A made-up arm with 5 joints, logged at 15 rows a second.
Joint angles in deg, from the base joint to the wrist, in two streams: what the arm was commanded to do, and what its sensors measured. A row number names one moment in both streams.
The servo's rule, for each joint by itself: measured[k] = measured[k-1] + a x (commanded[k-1-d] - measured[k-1]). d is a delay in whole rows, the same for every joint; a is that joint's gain. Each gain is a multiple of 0.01, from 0.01 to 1. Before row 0 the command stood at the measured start. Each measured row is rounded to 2 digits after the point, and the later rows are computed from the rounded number. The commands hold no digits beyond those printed.
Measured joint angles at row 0: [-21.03 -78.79 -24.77 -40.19 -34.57]
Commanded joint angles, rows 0 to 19: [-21.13 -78.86 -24.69 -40.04 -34.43]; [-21.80 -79.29 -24.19 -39.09 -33.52]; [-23.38 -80.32 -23.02 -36.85 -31.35]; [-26.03 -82.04 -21.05 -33.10 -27.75]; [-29.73 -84.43 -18.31 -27.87 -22.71]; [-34.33 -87.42 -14.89 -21.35 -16.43]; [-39.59 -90.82 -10.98 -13.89 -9.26]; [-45.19 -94.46 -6.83 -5.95 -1.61]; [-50.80 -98.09 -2.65 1.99 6.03]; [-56.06 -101.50 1.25 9.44 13.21]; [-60.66 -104.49 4.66 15.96 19.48]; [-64.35 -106.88 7.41 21.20 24.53]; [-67.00 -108.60 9.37 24.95 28.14]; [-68.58 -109.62 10.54 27.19 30.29]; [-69.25 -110.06 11.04 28.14 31.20]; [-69.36 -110.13 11.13 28.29 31.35]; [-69.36 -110.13 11.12 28.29 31.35]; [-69.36 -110.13 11.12 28.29 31.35]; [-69.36 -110.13 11.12 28.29 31.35]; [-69.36 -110.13 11.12 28.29 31.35]
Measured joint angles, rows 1 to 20: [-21.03 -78.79 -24.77 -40.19 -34.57]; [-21.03 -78.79 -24.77 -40.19 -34.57]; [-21.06 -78.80 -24.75 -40.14 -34.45]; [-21.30 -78.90 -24.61 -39.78 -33.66]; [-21.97 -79.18 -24.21 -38.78 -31.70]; [-23.27 -79.75 -23.42 -36.85 -28.34]; [-25.34 -80.69 -22.14 -33.80 -23.55]; [-28.22 -82.04 -20.33 -29.57 -17.50]; [-31.86 -83.80 -17.99 -24.24 -10.50]; [-36.13 -85.93 -15.20 -18.02 -2.94]; [-40.82 -88.36 -12.06 -11.22 4.68]; [-45.70 -90.99 -8.73 -4.20 11.93]; [-50.49 -93.69 -5.38 2.65 18.35]; [-54.93 -96.33 -2.18 8.96 23.60]; [-58.79 -98.78 0.71 14.40 27.46]; [-61.92 -100.95 3.17 18.75 29.87]; [-64.27 -102.77 5.14 21.94 31.00]; [-65.90 -104.24 6.64 24.10 31.30]; [-67.01 -105.42 7.76 25.52 31.34]; [-67.76 -106.36 8.60 26.46 31.35]
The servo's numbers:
d 2
a 0.32 0.20 0.25 0.34 0.85

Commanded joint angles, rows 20 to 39: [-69.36 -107.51 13.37 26.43 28.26]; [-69.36 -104.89 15.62 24.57 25.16]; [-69.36 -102.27 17.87 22.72 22.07]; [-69.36 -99.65 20.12 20.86 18.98]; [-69.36 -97.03 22.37 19.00 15.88]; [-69.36 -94.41 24.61 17.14 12.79]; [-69.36 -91.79 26.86 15.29 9.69]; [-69.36 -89.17 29.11 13.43 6.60]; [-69.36 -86.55 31.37 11.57 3.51]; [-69.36 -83.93 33.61 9.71 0.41]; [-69.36 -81.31 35.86 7.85 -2.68]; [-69.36 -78.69 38.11 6.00 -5.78]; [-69.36 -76.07 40.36 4.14 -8.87]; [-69.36 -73.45 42.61 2.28 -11.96]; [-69.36 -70.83 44.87 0.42 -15.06]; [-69.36 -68.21 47.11 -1.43 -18.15]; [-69.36 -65.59 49.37 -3.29 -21.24]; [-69.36 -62.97 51.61 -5.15 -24.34]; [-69.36 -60.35 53.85 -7.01 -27.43]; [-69.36 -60.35 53.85 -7.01 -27.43]
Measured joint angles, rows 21 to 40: [-68.27 -107.11 9.23 27.08 31.35]; [-68.62 -107.71 9.70 27.49 31.35]; [-68.86 -107.67 10.62 27.13 28.72]; [-69.02 -107.11 11.87 26.26 25.69]; [-69.13 -106.14 13.37 25.06 22.61]; [-69.20 -104.84 15.06 23.63 19.52]; [-69.25 -103.28 16.89 22.06 16.43]; [-69.29 -101.51 18.82 20.39 13.34]; [-69.31 -99.57 20.83 18.66 10.24]; [-69.33 -97.49 22.90 16.88 7.15]; [-69.34 -95.30 25.02 15.07 4.06]; [-69.35 -93.03 27.17 13.25 0.96]; [-69.35 -90.69 29.34 11.41 -2.13]; [-69.35 -88.29 31.53 9.57 -5.23]; [-69.35 -85.85 33.74 7.72 -8.32]; [-69.35 -83.37 35.96 5.87 -11.41]; [-69.35 -80.86 38.19 4.02 -14.51]; [-69.35 -78.33 40.42 2.17 -17.60]; [-69.35 -75.78 42.66 0.31 -20.69]; [-69.35 -73.22 44.90 -1.55 -23.79]
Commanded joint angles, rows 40 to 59: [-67.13 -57.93 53.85 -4.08 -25.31]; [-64.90 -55.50 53.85 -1.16 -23.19]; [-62.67 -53.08 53.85 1.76 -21.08]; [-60.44 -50.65 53.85 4.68 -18.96]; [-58.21 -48.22 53.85 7.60 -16.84]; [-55.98 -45.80 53.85 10.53 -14.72]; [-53.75 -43.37 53.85 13.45 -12.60]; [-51.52 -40.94 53.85 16.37 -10.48]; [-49.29 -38.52 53.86 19.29 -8.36]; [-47.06 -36.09 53.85 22.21 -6.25]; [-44.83 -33.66 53.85 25.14 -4.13]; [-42.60 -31.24 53.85 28.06 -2.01]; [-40.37 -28.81 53.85 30.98 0.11]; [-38.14 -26.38 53.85 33.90 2.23]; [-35.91 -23.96 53.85 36.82 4.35]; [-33.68 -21.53 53.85 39.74 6.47]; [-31.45 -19.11 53.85 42.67 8.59]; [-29.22 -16.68 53.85 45.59 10.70]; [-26.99 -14.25 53.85 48.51 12.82]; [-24.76 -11.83 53.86 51.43 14.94]
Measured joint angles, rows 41 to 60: [-69.35 -70.65 47.14 -3.41 -26.88]; [-69.35 -68.59 48.82 -4.63 -27.35]; [-68.64 -66.46 50.08 -4.44 -25.62]; [-67.44 -64.27 51.02 -3.32 -23.55]; [-65.91 -62.03 51.73 -1.59 -21.45]; [-64.16 -59.75 52.26 0.54 -19.33]; [-62.26 -57.44 52.66 2.94 -17.21]; [-60.25 -55.11 52.96 5.52 -15.09]; [-58.17 -52.76 53.18 8.22 -12.97]; [-56.04 -50.40 53.35 10.99 -10.85]; [-53.88 -48.02 53.48 13.81 -8.73]; [-51.70 -45.63 53.57 16.67 -6.62]; [-49.50 -43.24 53.64 19.55 -4.50]; [-47.29 -40.84 53.69 22.44 -2.38]; [-45.08 -38.43 53.73 25.34 -0.26]; [-42.86 -36.02 53.76 28.25 1.86]; [-40.64 -33.61 53.78 31.16 3.98]; [-38.41 -31.19 53.80 34.08 6.10]; [-36.18 -28.77 53.81 37.00 8.22]; [-33.95 -26.35 53.82 39.92 10.33]
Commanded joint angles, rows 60 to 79: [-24.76 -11.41 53.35 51.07 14.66]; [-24.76 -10.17 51.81 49.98 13.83]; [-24.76 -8.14 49.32 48.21 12.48]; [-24.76 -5.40 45.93 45.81 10.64]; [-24.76 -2.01 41.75 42.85 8.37]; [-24.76 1.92 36.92 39.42 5.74]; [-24.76 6.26 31.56 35.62 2.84]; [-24.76 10.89 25.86 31.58 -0.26]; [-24.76 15.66 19.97 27.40 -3.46]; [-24.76 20.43 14.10 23.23 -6.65]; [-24.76 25.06 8.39 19.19 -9.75]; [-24.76 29.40 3.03 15.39 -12.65]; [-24.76 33.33 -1.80 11.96 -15.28]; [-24.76 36.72 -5.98 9.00 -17.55]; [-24.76 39.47 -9.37 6.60 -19.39]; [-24.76 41.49 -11.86 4.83 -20.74]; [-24.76 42.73 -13.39 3.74 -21.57]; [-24.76 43.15 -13.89 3.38 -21.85]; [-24.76 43.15 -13.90 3.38 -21.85]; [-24.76 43.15 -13.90 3.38 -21.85]
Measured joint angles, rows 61 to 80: [-31.72 -23.93 53.83 42.84 12.45]; [-29.49 -21.51 53.84 45.76 14.57]; [-27.98 -19.49 53.72 47.57 14.65]; [-26.95 -17.63 53.24 48.39 13.95]; [-26.25 -15.73 52.26 48.33 12.70]; [-25.77 -13.66 50.68 47.47 10.95]; [-25.45 -11.33 48.45 45.90 8.76]; [-25.23 -8.68 45.57 43.70 6.19]; [-25.08 -5.69 42.07 40.95 3.34]; [-24.98 -2.37 38.02 37.76 0.28]; [-24.91 1.24 33.51 34.24 -2.90]; [-24.86 5.08 28.66 30.50 -6.09]; [-24.83 9.08 23.59 26.65 -9.20]; [-24.81 13.14 18.45 22.82 -12.13]; [-24.79 17.18 13.39 19.13 -14.81]; [-24.78 21.09 8.55 15.69 -17.14]; [-24.77 24.77 4.07 12.60 -19.05]; [-24.77 28.11 0.09 9.96 -20.49]; [-24.77 31.03 -3.28 7.85 -21.41]; [-24.77 33.45 -5.93 6.33 -21.78]
